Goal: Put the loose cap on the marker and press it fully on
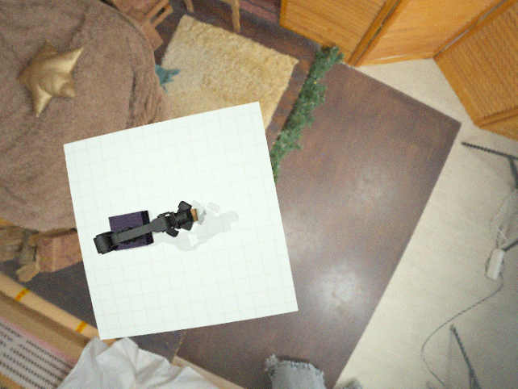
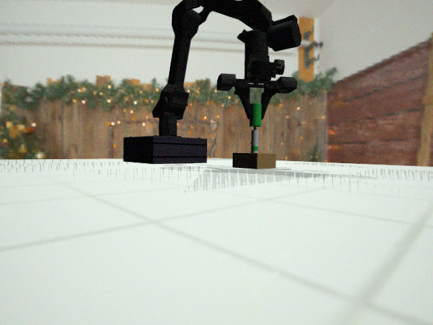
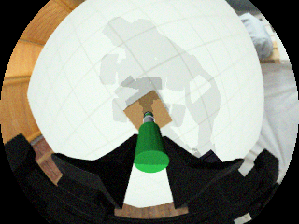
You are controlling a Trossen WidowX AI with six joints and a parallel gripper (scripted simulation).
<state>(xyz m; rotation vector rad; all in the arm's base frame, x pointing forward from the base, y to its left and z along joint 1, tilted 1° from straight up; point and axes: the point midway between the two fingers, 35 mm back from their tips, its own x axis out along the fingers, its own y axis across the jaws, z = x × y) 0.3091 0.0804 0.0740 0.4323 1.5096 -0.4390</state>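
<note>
Now: the brown holder block 100 mm below my gripper tip. Round my gripper tip: green cap (10 mm above).
</note>
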